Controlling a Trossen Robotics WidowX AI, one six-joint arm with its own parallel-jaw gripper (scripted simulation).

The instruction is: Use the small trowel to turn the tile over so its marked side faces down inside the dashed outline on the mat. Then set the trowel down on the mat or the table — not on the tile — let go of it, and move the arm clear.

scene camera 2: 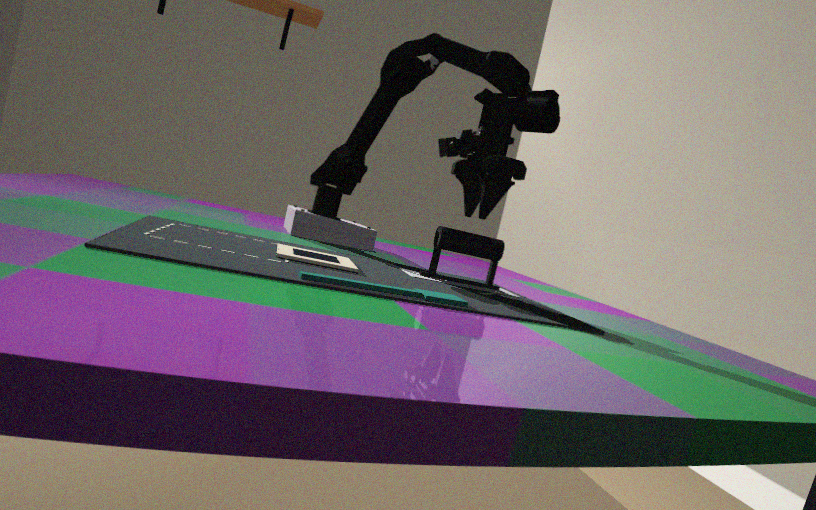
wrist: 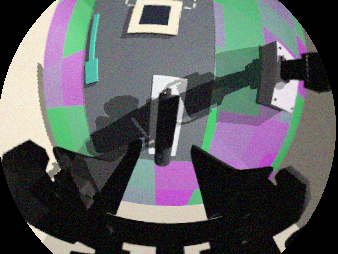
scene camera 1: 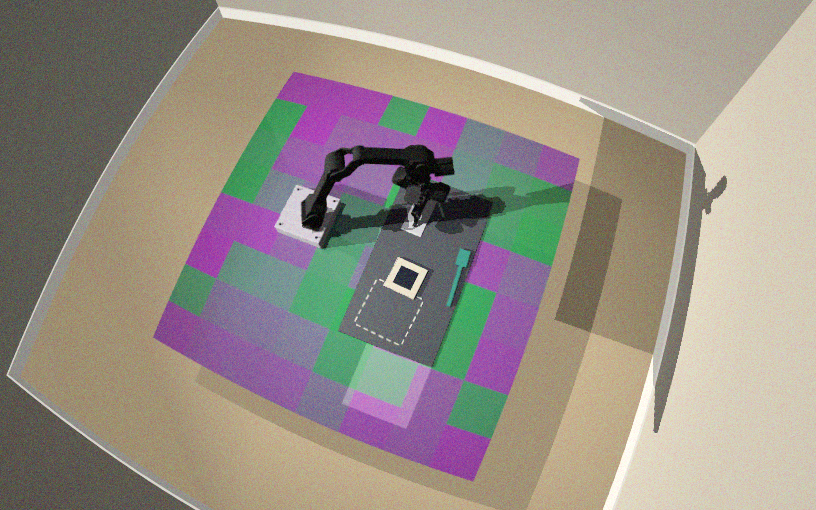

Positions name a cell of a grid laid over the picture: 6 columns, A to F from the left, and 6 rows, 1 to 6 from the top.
Scene:
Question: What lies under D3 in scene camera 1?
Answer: My gripper.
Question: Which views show my gripper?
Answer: Scene camera 2, the wrist view and scene camera 1: all of them.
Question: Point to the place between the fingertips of my gripper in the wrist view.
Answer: C4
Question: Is my gripper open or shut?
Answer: Open.

